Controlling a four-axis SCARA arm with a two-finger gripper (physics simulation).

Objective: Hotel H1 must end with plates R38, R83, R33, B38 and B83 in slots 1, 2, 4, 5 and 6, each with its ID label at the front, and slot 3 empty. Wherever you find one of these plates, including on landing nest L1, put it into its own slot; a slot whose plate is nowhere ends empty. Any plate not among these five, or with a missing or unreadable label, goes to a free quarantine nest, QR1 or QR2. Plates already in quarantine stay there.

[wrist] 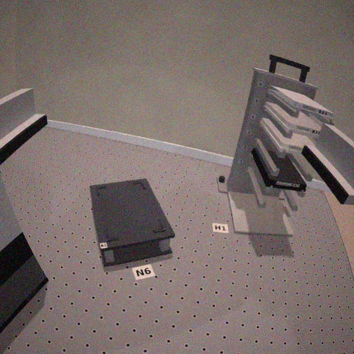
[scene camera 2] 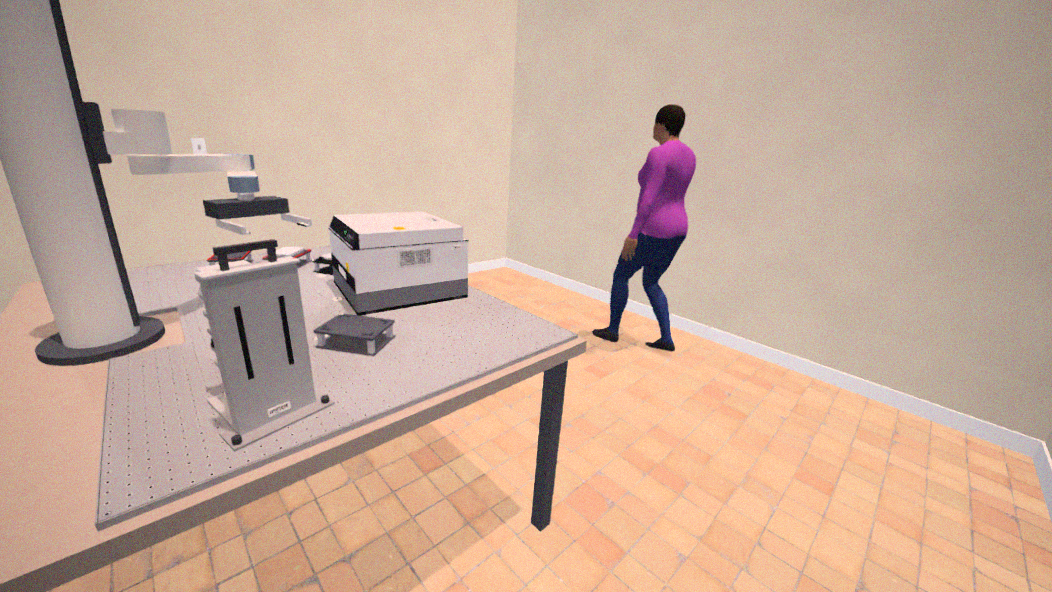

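Pixels of known places: gripper, between the fingertips: [scene camera 2: 279,226]; arm's base, origin of its link: [scene camera 2: 105,342].
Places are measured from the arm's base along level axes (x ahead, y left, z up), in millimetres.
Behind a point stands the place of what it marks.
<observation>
Hotel H1 [scene camera 2: 257,346] {x 256, y -632, z 174 mm} [wrist: 245,130] stands upright, seen from behind in the scene view and at the right of the wrist view. Three white plates lie in its upper part: a top plate [wrist: 300,101], a middle plate [wrist: 295,121] and a lower plate [wrist: 285,141]. A black plate [wrist: 282,172] lies lower, with bare support arms above and below it. Labels face the front but are too small to read surely. My gripper [scene camera 2: 278,226] {x 402, y -226, z 303 mm} [wrist: 178,113] is open and empty, raised above the table behind the hotel in the scene view. L1, QR1 and QR2 cannot be identified.
A dark nest [scene camera 2: 354,326] {x 505, y -406, z 63 mm} [wrist: 130,210], marked N6, stands beside the hotel with no plate on it. A white instrument [scene camera 2: 404,257] {x 733, y -251, z 182 mm} with a dark base stands behind it. Red-edged items [scene camera 2: 292,254] {x 568, y 404, z 71 mm} lie farther back. A person [scene camera 2: 665,191] stands beyond the table.
</observation>
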